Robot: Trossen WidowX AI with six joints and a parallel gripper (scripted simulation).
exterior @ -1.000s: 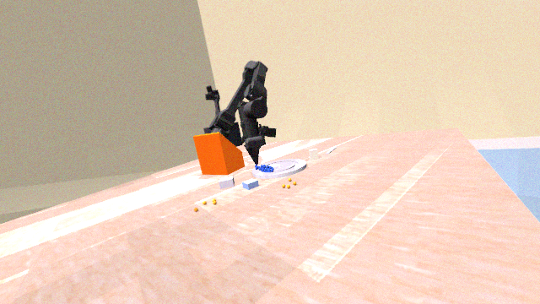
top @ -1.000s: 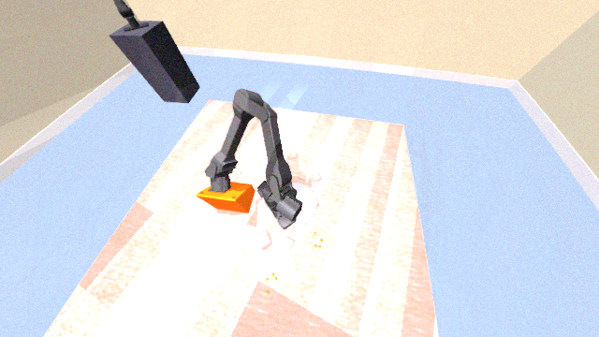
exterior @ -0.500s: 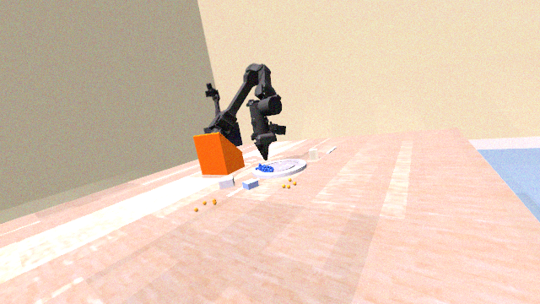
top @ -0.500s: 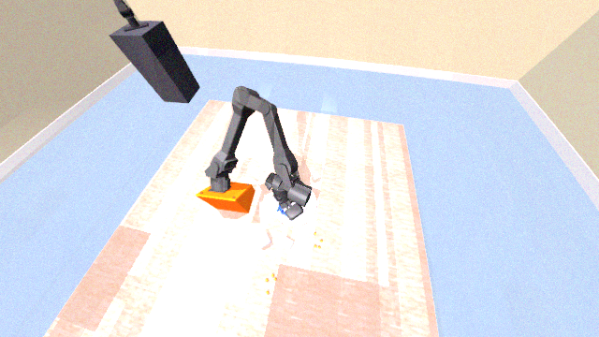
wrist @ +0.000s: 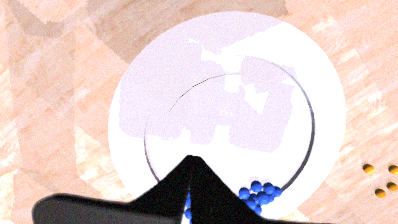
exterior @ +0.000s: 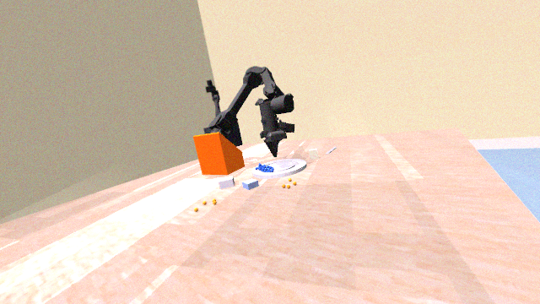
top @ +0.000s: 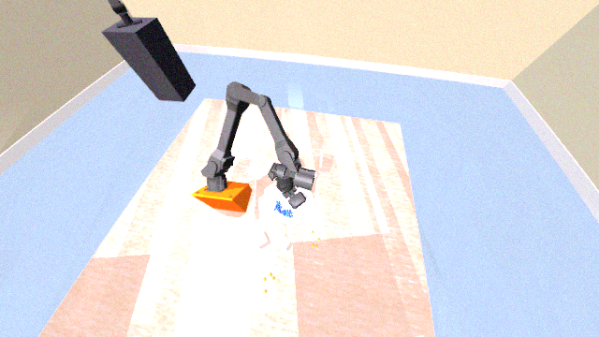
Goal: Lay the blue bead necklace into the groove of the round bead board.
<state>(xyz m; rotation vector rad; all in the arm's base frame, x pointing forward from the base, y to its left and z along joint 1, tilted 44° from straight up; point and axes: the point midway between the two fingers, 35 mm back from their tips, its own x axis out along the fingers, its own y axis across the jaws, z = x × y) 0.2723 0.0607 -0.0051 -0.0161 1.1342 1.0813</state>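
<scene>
The round white bead board is 30 mm below my gripper tip, 20 mm to the right of it and 20 mm ahead of it. The rest, counted from my gripper tip: white block (190 mm to the right, 80 mm behind, 30 mm below); light blue cube (190 mm to the right, 30 mm below, 20 mm ahead); beige cube (110 mm to the left, 110 mm ahead, 20 mm below).
</scene>
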